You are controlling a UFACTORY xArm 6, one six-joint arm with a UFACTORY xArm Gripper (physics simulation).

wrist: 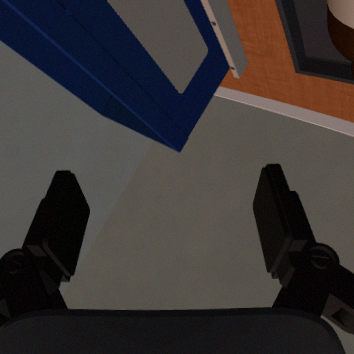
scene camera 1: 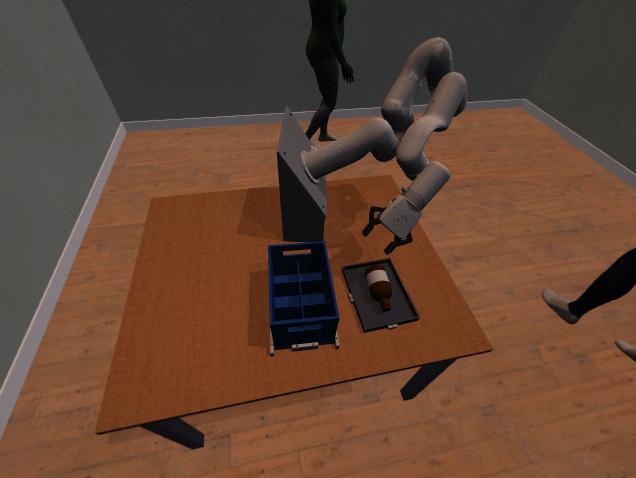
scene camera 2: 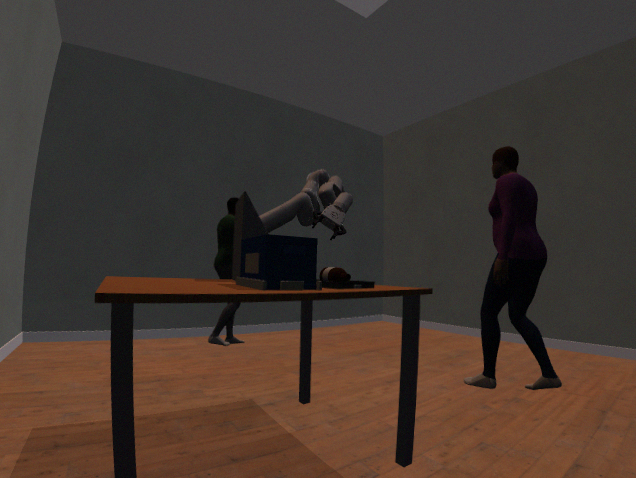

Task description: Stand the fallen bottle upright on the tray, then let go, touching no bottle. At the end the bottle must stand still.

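Places are measured from the arm's base along level axes (x ahead, y left, z up), in millimetres.
Pixels of known places: gripper, between the fingertips: (wrist: 168, 187) (scene camera 1: 374, 244) (scene camera 2: 322, 232); arm's base, origin of its link: (scene camera 1: 309, 168) (scene camera 2: 257, 227).
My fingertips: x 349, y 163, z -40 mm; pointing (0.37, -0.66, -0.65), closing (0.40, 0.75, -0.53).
For each thing: its top centre in the pictures, then the offset to it from my fingertips.
- brown bottle, centre of its top: (scene camera 1: 382, 283) (scene camera 2: 337, 267) 53 mm ahead, 41 mm left, 146 mm down
- dark tray, centre of its top: (scene camera 1: 378, 290) (scene camera 2: 335, 280) 47 mm ahead, 41 mm left, 199 mm down
- blue crate, centre of its top: (wrist: 72, 81) (scene camera 1: 300, 278) (scene camera 2: 276, 239) 67 mm ahead, 234 mm right, 49 mm down
The brown bottle (scene camera 1: 379, 290) (scene camera 2: 336, 274) (wrist: 344, 44) with a white label lies on its side on the dark tray (scene camera 1: 362, 309) (scene camera 2: 368, 284) (wrist: 295, 41). In the first scene view its neck points towards the near edge of the table and its base towards the arm. In the wrist view it is cut off at the top right corner. My gripper (scene camera 1: 377, 241) (scene camera 2: 324, 231) (wrist: 168, 187) is open and empty. It hangs tilted above the table, higher than the bottle and apart from it, near the base end.
A blue crate (scene camera 1: 304, 321) (scene camera 2: 291, 262) (wrist: 210, 77) with compartments stands beside the tray, with pale brackets at its foot. The grey arm mount (scene camera 1: 302, 215) (scene camera 2: 238, 241) rises behind the crate. Two people stand beyond the wooden table (scene camera 1: 195, 334) (scene camera 2: 169, 288).
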